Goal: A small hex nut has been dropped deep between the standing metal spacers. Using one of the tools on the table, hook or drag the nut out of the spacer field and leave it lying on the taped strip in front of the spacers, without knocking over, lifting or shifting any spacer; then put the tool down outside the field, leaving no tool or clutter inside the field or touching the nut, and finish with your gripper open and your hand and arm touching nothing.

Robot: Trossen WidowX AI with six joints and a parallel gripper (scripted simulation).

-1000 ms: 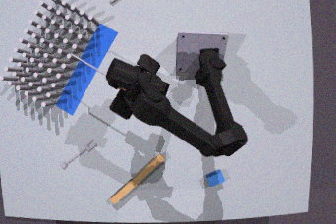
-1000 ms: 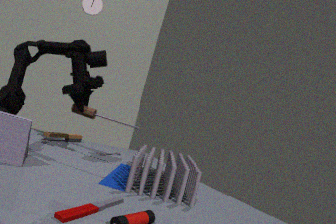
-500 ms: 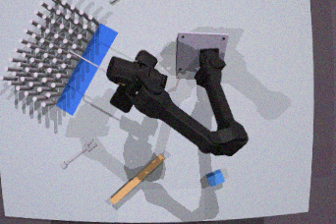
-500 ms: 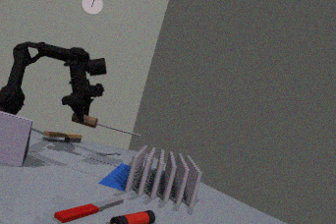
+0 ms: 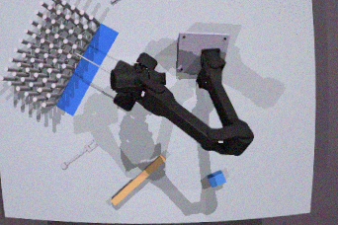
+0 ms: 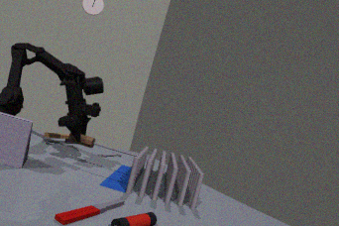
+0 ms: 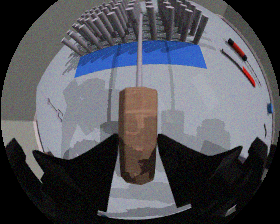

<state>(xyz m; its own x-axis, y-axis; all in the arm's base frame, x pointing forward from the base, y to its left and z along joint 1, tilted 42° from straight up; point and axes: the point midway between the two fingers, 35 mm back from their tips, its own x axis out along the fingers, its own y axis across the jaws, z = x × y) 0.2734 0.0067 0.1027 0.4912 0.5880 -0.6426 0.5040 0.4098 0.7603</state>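
Now: the blue taped strip 17 cm ahead of my gripper tip, 6 cm to the right of it and 9 cm below it. Round my gripper tip: wrench: 23 cm ahead, 26 cm to the left, 9 cm below; then hex nut: 28 cm ahead, 18 cm to the right, 9 cm below; then brown-handled hook tool: 9 cm ahead, 6 cm to the right.
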